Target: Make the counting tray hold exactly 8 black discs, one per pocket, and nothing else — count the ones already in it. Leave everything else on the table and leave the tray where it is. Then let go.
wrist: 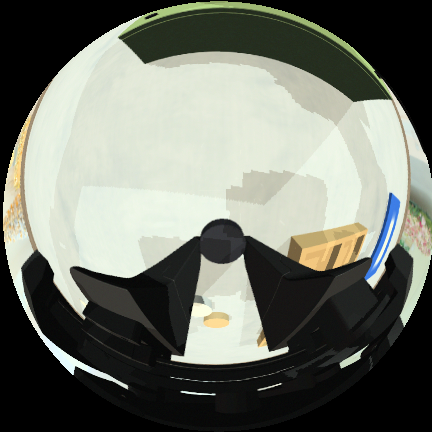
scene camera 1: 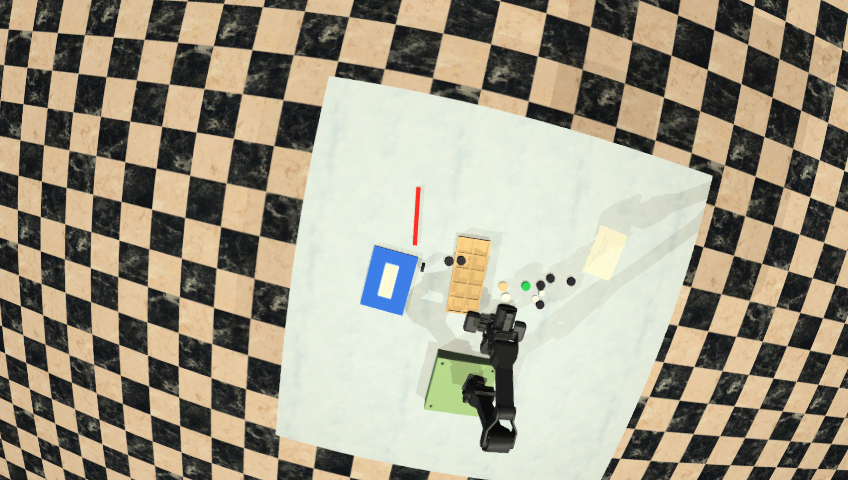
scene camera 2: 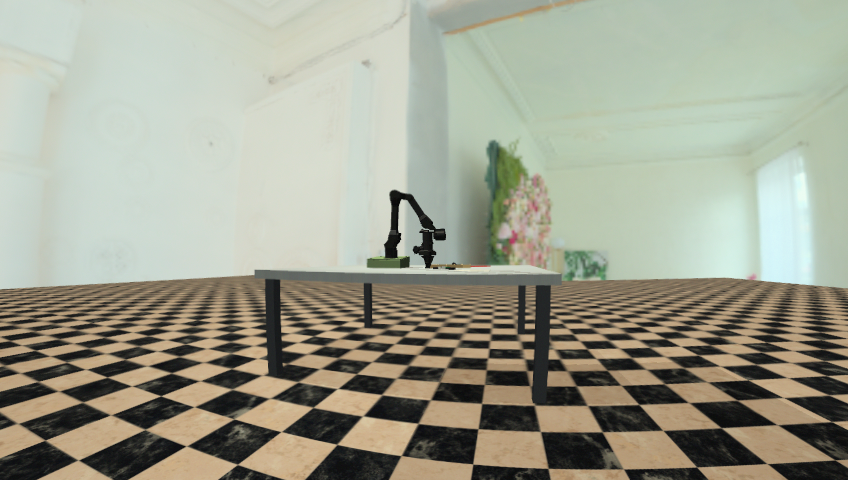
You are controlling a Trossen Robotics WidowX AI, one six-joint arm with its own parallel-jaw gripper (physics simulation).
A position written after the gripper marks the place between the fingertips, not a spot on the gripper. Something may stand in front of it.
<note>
In view: the gripper (scene camera 1: 492, 316) and a tan counting tray (scene camera 1: 466, 285).
The tan counting tray shows as well in the wrist view (wrist: 325, 249). The gripper is seen too in the wrist view (wrist: 221, 241).
</note>
